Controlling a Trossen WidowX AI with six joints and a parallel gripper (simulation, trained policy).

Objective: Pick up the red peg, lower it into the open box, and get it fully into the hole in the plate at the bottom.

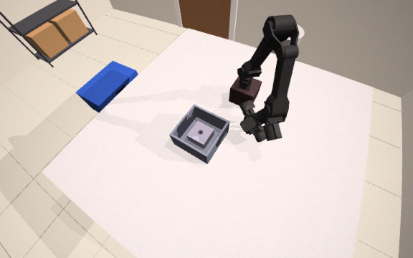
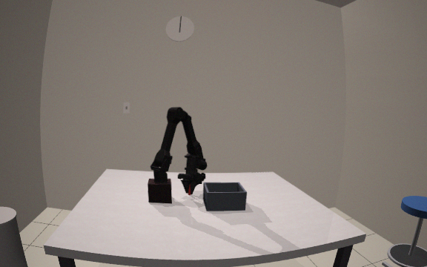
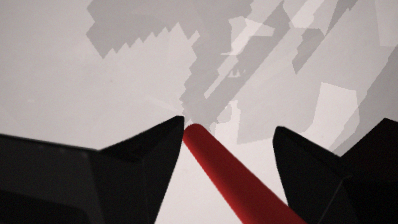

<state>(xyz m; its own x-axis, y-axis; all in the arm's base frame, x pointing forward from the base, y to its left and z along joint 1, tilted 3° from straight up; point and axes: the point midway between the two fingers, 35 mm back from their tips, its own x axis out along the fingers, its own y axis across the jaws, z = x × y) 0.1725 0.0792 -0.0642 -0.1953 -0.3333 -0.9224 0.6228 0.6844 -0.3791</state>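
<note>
My gripper tip is 130 mm short of the light grey plate, 180 mm to the left of it and 30 mm below it. Also, from my gripper tip: red peg (10 mm ahead, 20 mm to the left, 30 mm above); then grey box (130 mm ahead, 180 mm to the right, 20 mm above).
</note>
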